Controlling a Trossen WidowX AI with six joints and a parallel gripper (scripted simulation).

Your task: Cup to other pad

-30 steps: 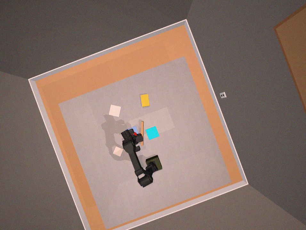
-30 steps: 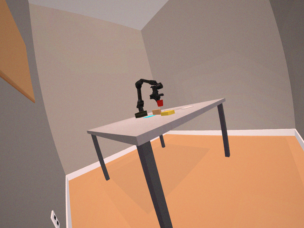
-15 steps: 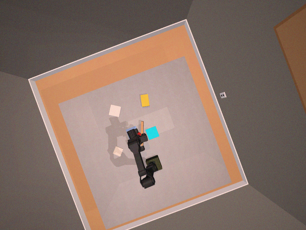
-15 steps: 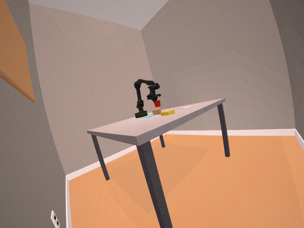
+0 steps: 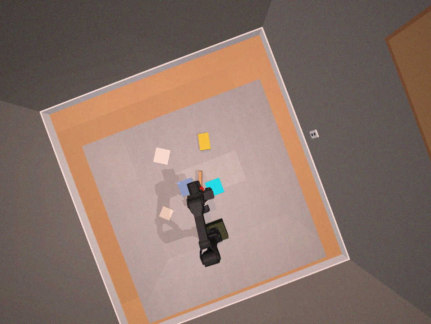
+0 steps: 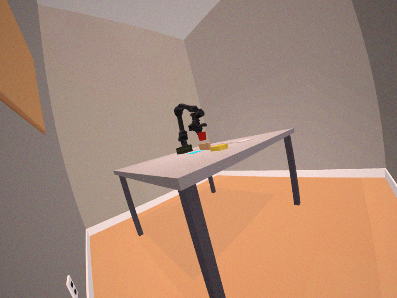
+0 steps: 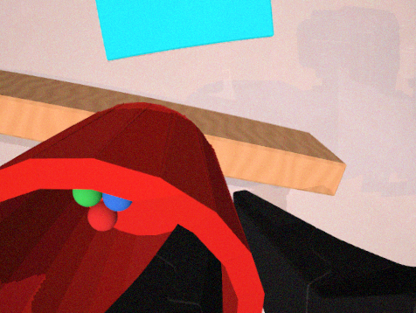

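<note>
My gripper tip is now 13 cm above the cyan pad and 9 cm to the left of it. Also, from my gripper tip: pale blue pad: 13 cm below, 8 cm to the left, 7 cm ahead; then red cup: 3 cm ahead.
</note>
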